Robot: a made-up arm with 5 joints. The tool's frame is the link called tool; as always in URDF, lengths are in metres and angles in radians.
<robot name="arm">
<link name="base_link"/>
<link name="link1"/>
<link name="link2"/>
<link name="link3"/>
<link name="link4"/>
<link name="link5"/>
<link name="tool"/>
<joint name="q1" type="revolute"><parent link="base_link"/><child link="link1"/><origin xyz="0 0 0.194" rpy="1.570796 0 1.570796"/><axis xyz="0 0 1"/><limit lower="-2.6" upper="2.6" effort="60" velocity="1.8"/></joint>
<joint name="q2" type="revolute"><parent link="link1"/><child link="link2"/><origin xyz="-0.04 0.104 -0.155" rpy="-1.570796 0 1.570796"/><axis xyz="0 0 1"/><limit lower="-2.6" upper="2.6" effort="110" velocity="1.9"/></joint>
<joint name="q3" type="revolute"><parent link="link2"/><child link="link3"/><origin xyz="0.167 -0.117 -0.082" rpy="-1.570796 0 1.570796"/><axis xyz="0 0 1"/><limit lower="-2.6" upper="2.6" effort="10" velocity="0.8"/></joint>
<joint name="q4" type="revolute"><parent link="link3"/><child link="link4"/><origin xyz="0.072 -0.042 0.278" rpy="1.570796 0 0"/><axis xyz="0 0 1"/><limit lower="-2.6" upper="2.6" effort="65" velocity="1.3"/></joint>
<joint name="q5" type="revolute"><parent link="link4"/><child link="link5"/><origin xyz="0.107 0.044 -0.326" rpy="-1.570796 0 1.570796"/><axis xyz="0 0 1"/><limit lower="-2.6" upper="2.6" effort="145" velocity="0.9"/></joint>
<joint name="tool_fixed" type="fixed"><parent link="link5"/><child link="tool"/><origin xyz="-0.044 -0.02 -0.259" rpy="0 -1.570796 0"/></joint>
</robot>
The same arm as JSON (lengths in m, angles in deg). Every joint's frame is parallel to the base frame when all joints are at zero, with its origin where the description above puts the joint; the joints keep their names.
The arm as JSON. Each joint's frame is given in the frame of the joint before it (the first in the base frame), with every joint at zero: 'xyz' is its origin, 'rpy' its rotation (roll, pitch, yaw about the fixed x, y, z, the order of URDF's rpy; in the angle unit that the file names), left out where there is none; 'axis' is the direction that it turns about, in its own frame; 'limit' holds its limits. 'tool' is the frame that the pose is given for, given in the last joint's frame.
{"units": {"length": "m", "angle": "deg"}, "joints": [{"name": "q1", "type": "revolute", "origin": {"xyz": [0.0, 0.0, 0.194]}, "axis": "+x", "limit": {"lower": -148.97, "upper": 148.97}}, {"name": "q2", "type": "revolute", "origin": {"xyz": [-0.155, -0.04, 0.104]}, "axis": "-y", "limit": {"lower": -148.97, "upper": 148.97}}, {"name": "q3", "type": "revolute", "origin": {"xyz": [0.117, 0.082, 0.167]}, "axis": "-z", "limit": {"lower": -148.97, "upper": 148.97}}, {"name": "q4", "type": "revolute", "origin": {"xyz": [-0.072, -0.042, -0.278]}, "axis": "-y", "limit": {"lower": -148.97, "upper": 148.97}}, {"name": "q5", "type": "revolute", "origin": {"xyz": [-0.107, 0.326, -0.044]}, "axis": "+x", "limit": {"lower": -148.97, "upper": 148.97}}], "tool": {"origin": {"xyz": [-0.259, -0.02, 0.044], "rpy": [0.0, 0.0, 0.0]}}}
